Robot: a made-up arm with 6 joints.
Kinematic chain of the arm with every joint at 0, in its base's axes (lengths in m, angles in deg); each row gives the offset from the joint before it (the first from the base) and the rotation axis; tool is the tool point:
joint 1: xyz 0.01 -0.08 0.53 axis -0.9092 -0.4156 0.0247
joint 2: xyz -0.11 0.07 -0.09 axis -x
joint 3: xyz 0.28 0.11 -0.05 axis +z
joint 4: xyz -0.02 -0.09 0 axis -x
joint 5: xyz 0 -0.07 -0.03 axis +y
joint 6: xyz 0.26 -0.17 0 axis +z
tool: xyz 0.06 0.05 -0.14
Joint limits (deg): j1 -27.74..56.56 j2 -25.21..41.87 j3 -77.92..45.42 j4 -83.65..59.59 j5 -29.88..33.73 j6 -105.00..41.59
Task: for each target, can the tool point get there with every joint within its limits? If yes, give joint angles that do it. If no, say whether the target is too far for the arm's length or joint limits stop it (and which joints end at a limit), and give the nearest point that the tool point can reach.
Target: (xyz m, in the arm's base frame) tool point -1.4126 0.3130 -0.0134
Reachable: no: too far | nearest point -0.3243 0.1097 0.2776 | short by 1.145 m
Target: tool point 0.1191 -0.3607 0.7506
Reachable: yes | joints 43.95 29.02 -44.21 -3.63 -12.69 -86.80
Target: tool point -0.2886 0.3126 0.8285
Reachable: no: joint limits stop it (at a limit: joint 1, joint 2, joint 4) | nearest point -0.0818 0.0808 0.6787 | short by 0.345 m
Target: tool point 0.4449 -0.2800 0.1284
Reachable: yes | joints 1.53 29.39 3.09 -26.08 19.77 -46.97
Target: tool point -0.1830 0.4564 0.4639
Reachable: no: joint limits stop it (at a limit: joint 1, joint 3, joint 4, joint 5, joint 6) | nearest point 0.0985 0.4358 0.4111 | short by 0.287 m
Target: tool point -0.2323 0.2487 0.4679
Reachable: no: joint limits stop it (at a limit: joint 1, joint 2, joint 3, joint 5, joint 6) | nearest point -0.2231 0.1241 0.3056 | short by 0.205 m
